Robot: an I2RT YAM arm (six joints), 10 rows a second.
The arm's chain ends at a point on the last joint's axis. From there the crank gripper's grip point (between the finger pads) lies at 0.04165 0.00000 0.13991 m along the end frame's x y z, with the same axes.
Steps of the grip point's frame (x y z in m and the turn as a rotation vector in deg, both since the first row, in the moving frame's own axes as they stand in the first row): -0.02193, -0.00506, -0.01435, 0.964, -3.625, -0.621; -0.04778, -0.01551, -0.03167, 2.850, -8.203, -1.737; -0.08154, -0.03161, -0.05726, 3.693, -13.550, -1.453; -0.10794, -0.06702, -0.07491, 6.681, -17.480, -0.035; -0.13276, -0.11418, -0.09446, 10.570, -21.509, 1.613; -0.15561, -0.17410, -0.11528, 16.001, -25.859, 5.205; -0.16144, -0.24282, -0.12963, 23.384, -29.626, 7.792
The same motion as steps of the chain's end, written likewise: -0.01299, -0.00228, -0.01668, 0.964, -3.625, -0.621; -0.02728, -0.00748, -0.03597, 2.850, -8.203, -1.737; -0.04750, -0.02174, -0.06279, 3.693, -13.550, -1.453; -0.06408, -0.05025, -0.07999, 6.681, -17.480, -0.035; -0.07921, -0.08811, -0.09769, 10.570, -21.509, 1.613; -0.09290, -0.13513, -0.11446, 16.001, -25.859, 5.205; -0.09244, -0.18621, -0.12146, 23.384, -29.626, 7.792
